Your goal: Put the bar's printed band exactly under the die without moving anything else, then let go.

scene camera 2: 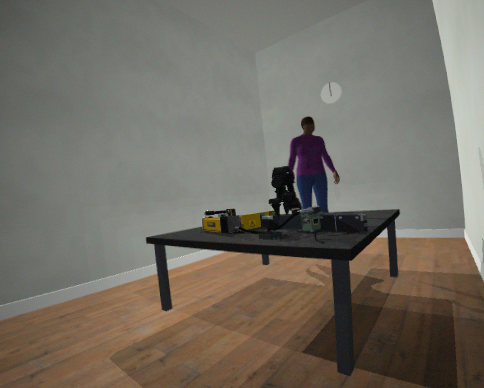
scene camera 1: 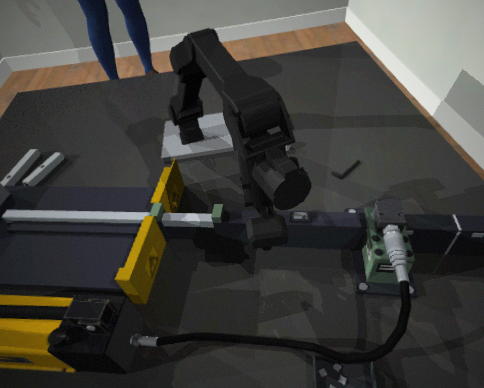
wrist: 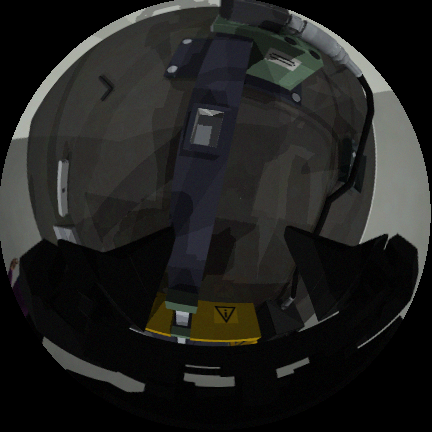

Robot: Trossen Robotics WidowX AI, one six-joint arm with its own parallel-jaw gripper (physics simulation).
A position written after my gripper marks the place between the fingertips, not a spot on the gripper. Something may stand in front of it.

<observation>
I see my gripper (scene camera 1: pixel 263 229), a pale grey bar (scene camera 1: pixel 20 215) and a yellow and black pump unit (scene camera 2: pixel 225 224).
The pale grey bar shows as well in the wrist view (wrist: pixel 207 130). My gripper is seen too in the wrist view (wrist: pixel 231 232). The yellow and black pump unit also shows in the wrist view (wrist: pixel 274 322).
</observation>
